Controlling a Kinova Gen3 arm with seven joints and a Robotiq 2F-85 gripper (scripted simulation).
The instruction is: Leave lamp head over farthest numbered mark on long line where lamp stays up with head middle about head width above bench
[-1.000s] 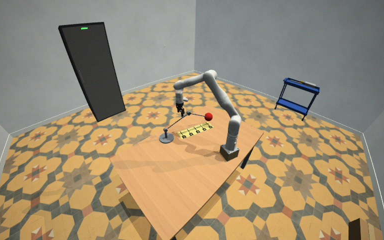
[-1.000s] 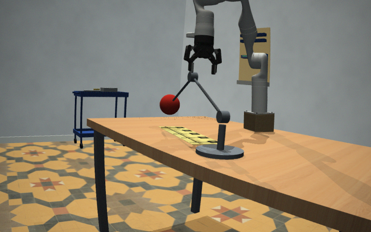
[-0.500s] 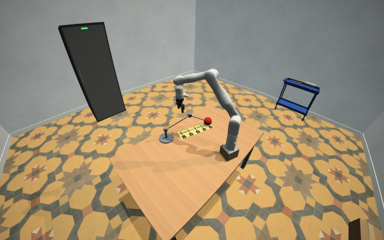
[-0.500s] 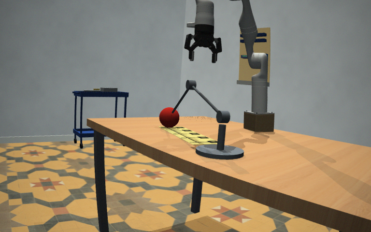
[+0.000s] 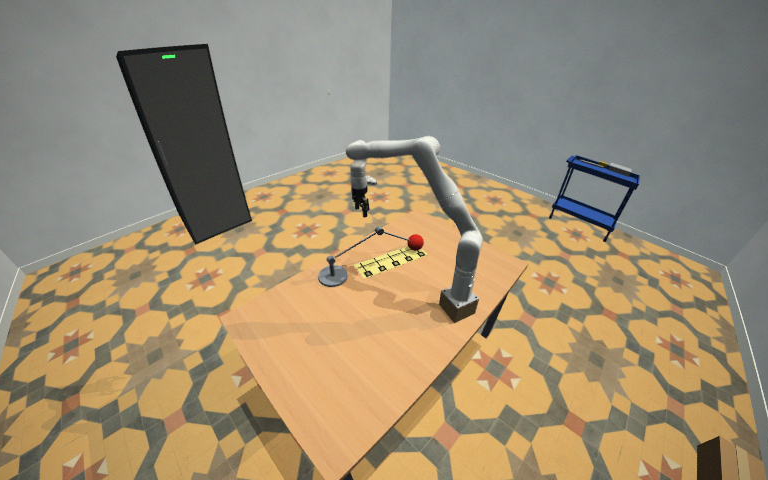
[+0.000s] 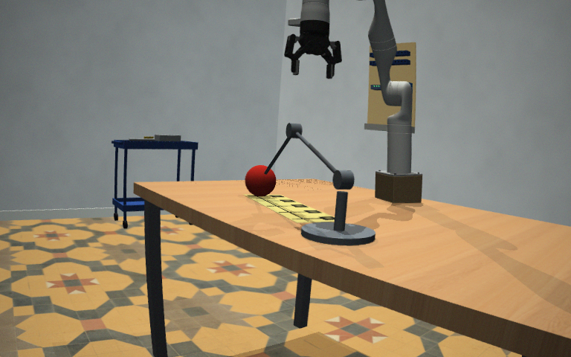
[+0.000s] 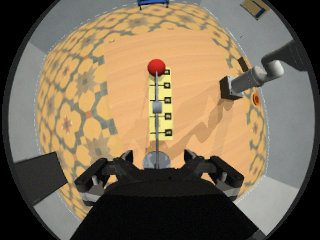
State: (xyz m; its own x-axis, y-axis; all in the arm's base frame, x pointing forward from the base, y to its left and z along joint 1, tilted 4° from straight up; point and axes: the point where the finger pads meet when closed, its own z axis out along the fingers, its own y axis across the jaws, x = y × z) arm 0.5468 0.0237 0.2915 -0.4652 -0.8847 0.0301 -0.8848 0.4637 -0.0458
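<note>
Now: hand 360 mm above the yellow numbered strip, 140 mm to the left of it and 110 mm past it. Round my hand: round grey base: 330 mm below, 160 mm to the left, 80 mm ahead.
</note>
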